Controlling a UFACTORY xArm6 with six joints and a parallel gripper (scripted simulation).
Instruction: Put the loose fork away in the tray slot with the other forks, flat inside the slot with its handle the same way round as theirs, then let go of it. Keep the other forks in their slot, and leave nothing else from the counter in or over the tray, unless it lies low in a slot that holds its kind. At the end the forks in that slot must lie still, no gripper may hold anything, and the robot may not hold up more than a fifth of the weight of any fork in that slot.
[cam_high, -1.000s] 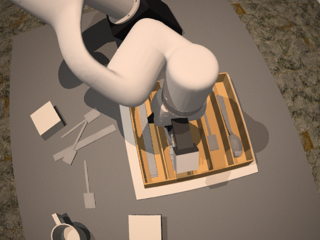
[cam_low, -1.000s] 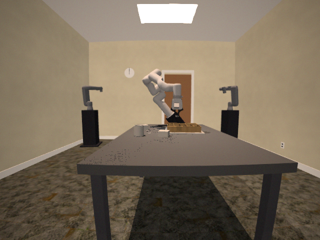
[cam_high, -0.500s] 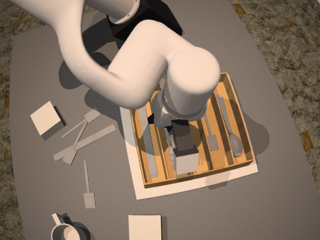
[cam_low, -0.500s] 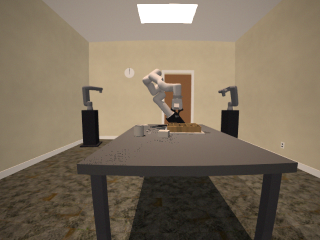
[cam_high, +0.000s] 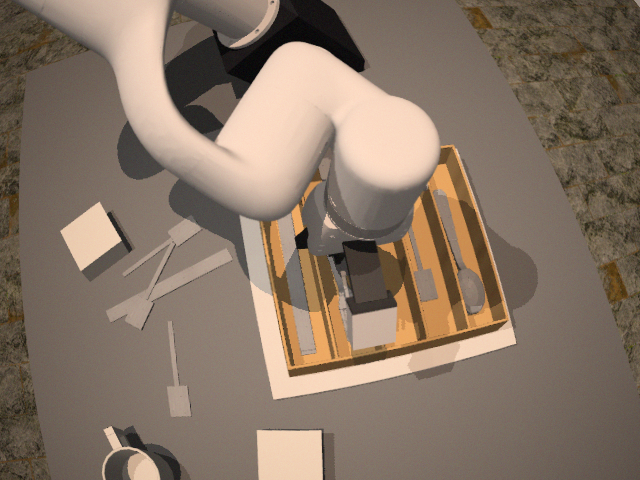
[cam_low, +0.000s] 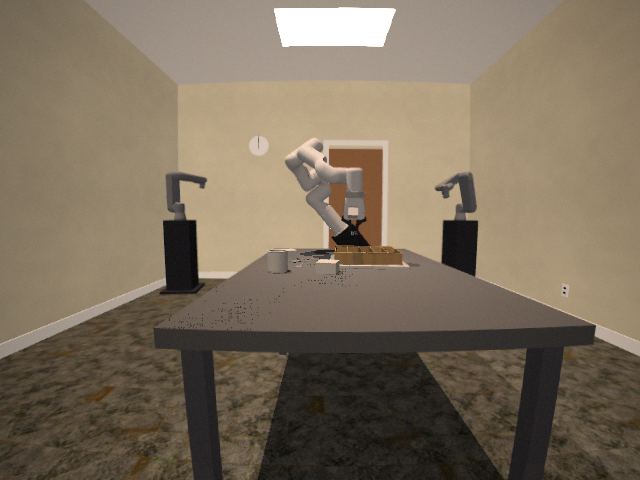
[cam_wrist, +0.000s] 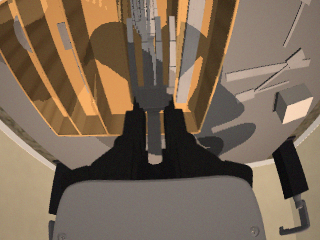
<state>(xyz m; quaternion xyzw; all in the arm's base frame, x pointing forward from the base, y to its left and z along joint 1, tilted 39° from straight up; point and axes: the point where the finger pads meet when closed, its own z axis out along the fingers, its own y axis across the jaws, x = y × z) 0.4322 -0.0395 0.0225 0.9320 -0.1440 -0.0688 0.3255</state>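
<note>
The tray is 110 mm below my hand, 70 mm to the left of it and 10 mm behind it. Round my hand: mug: 360 mm to the right, 140 mm ahead, 120 mm below.
</note>
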